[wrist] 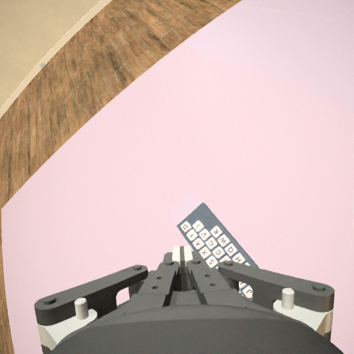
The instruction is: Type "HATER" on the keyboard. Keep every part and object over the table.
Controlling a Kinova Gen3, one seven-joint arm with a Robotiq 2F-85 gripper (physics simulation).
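Observation:
A dark grey-blue keyboard [203, 214] with white letter keys lies on the pink table [130, 150], turned at a slant, in the lower middle of the wrist view. Keys I can read include D, F, A, X, S, I, V, G, C, K, W, Q and H [238, 259]; a J key [249, 292] shows beside the right finger linkage. My gripper [181, 257] is shut and empty, its pale fingertips just left of the keyboard's S and X keys in the view. Its height over the keys is hard to tell. The gripper hides the keyboard's lower part; I cannot make out T, E or R.
The table's curved edge runs from the top middle down to the left side. Beyond it lies a brown wooden floor [95, 80], with a beige area [35, 30] at the top left corner.

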